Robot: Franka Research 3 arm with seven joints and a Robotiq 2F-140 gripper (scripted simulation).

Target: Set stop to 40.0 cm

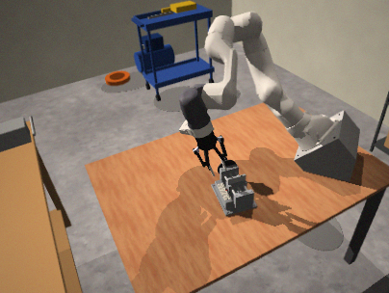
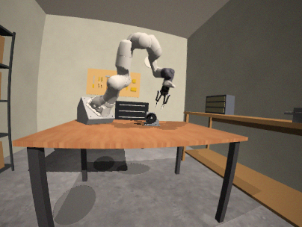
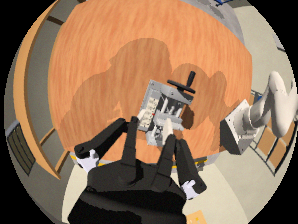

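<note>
The handwheel lies 10 cm behind my hand, 9 cm to the right of it and 9 cm below it.
</note>
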